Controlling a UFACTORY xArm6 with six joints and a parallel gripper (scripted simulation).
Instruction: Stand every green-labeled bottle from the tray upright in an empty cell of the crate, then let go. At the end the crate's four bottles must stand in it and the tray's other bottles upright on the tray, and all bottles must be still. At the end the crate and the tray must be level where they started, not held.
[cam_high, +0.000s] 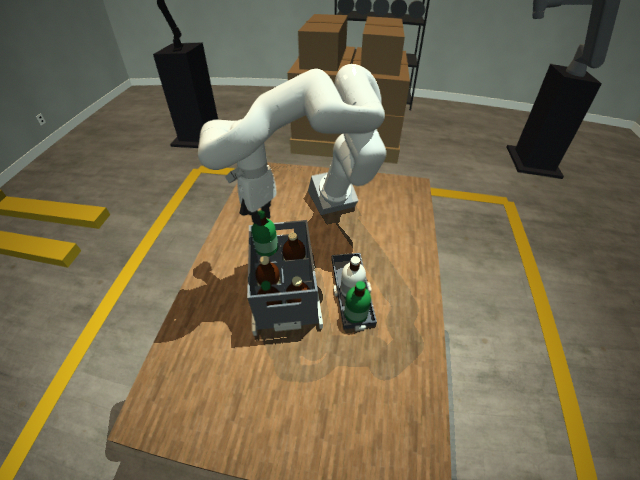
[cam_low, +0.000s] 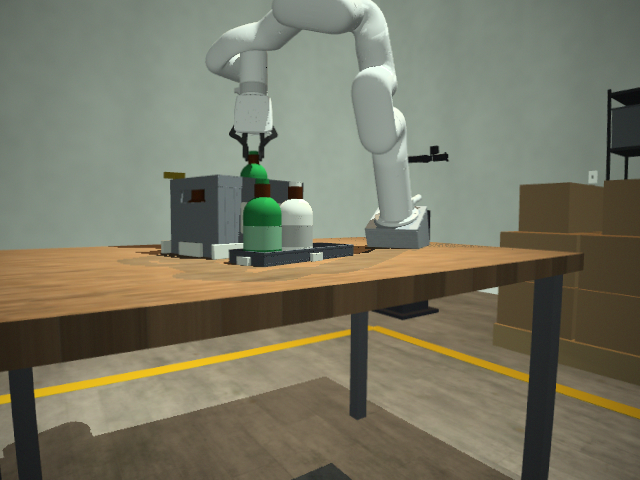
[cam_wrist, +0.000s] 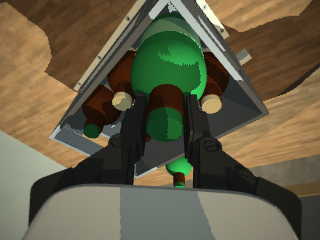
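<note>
Now: hand 17 cm above the grey crate, 7 cm to the right of it and 7 cm short of it. The rest, counted from my hand: tray 28 cm to the left, 25 cm below, 4 cm ahead; white-labeled bottle 28 cm to the left, 17 cm below, 4 cm ahead.
</note>
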